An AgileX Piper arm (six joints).
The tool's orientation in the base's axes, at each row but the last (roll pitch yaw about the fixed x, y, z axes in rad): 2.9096 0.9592 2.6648; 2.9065 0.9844 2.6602; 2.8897 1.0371 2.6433; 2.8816 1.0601 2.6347; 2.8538 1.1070 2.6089; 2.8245 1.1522 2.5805; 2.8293 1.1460 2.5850; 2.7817 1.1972 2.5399; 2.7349 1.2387 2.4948; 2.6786 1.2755 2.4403
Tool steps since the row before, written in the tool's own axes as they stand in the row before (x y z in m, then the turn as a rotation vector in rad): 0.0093 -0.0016 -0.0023 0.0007 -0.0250 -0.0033; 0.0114 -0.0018 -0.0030 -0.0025 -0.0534 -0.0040; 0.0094 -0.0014 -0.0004 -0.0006 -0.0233 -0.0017; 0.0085 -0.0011 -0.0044 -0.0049 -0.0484 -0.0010; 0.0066 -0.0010 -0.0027 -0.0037 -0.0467 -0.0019; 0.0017 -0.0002 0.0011 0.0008 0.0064 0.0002; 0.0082 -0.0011 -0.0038 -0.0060 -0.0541 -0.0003; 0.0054 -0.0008 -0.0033 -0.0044 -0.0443 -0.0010; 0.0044 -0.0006 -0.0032 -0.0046 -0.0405 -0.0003; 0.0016 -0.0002 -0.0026 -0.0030 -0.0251 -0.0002
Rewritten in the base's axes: -0.0071 0.0013 -0.0065 -0.0100 -0.0231 -0.0020; -0.0086 0.0017 -0.0081 -0.0169 -0.0508 -0.0026; -0.0049 0.0010 -0.0081 -0.0076 -0.0221 -0.0016; -0.0077 0.0018 -0.0055 -0.0120 -0.0471 -0.0013; -0.0052 0.0011 -0.0049 -0.0128 -0.0451 -0.0018; 0.0004 0.0000 -0.0020 0.0016 0.0063 0.0000; -0.0066 0.0015 -0.0061 -0.0125 -0.0530 -0.0013; -0.0049 0.0010 -0.0040 -0.0111 -0.0431 -0.0013; -0.0043 0.0010 -0.0033 -0.0094 -0.0397 -0.0008; -0.0029 0.0007 -0.0009 -0.0058 -0.0246 -0.0003
